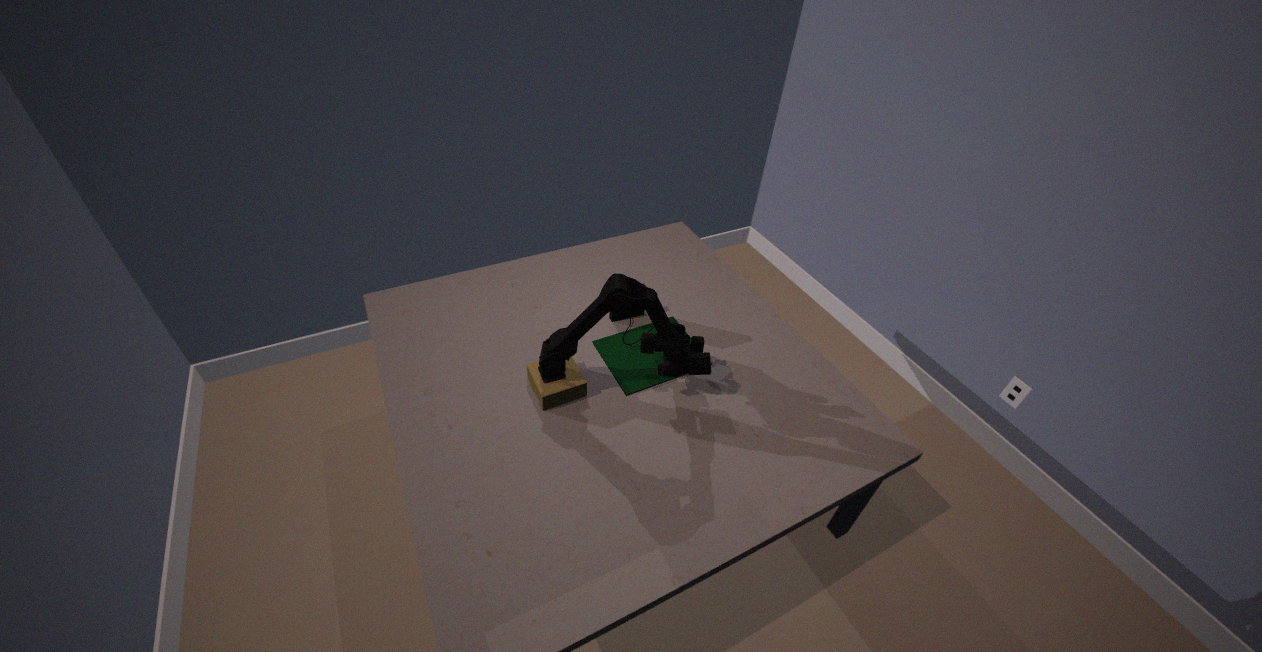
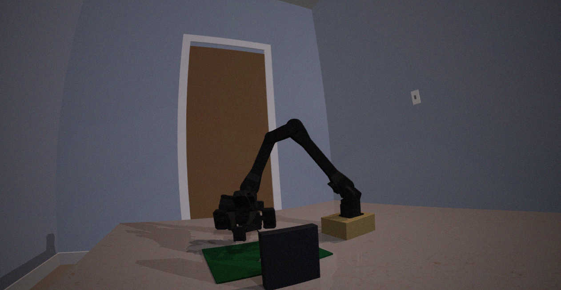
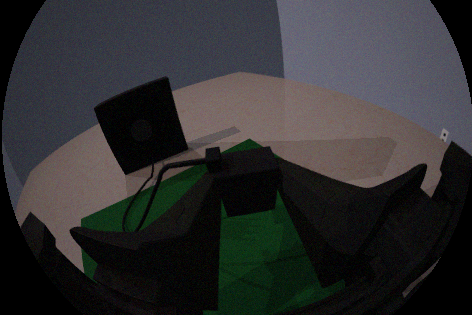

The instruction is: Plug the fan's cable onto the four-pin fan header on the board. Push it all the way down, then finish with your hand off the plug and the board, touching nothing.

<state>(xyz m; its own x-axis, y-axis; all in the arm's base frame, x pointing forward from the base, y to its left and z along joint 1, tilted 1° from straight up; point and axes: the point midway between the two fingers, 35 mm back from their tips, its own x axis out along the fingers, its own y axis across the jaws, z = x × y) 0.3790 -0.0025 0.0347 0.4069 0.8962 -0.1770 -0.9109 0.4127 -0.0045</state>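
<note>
The black fan plug lies 10 mm below my gripper tip. Round my gripper tip: green board 90 mm below, 60 mm behind; then black fan 180 mm to the left, 70 mm behind, 20 mm below; then pale four-pin header 80 mm below, 50 mm to the left, 50 mm behind.
</note>
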